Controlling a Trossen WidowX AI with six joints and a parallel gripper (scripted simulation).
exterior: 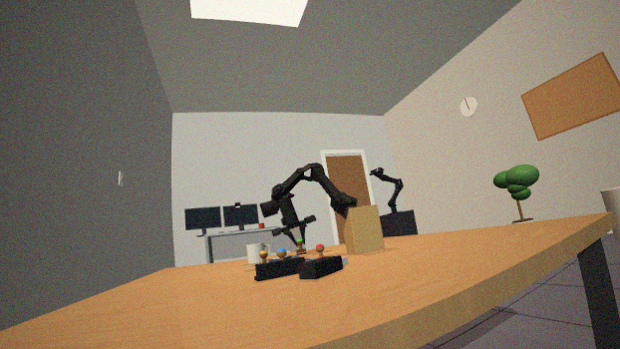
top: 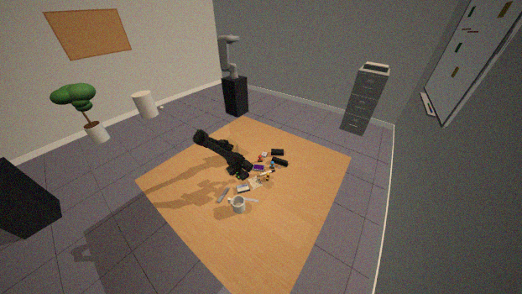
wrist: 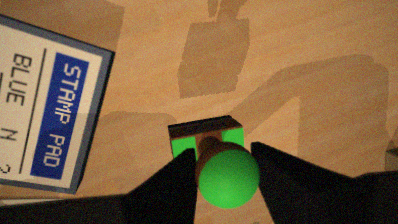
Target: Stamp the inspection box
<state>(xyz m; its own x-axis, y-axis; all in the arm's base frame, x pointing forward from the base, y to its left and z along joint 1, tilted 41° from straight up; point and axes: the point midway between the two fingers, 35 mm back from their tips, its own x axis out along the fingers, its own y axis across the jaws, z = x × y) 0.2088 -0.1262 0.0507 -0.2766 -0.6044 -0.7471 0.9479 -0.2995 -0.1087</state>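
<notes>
Right now the green-knobbed pass stamp is 20 mm below my gripper tip. From my gripper tip the other things lie so: purple ink pad 190 mm to the left, 50 mm below, 50 mm ahead; cream card 120 mm ahead, 60 mm to the left, 60 mm below; white mug 170 mm to the right, 160 mm ahead, 20 mm below.
</notes>
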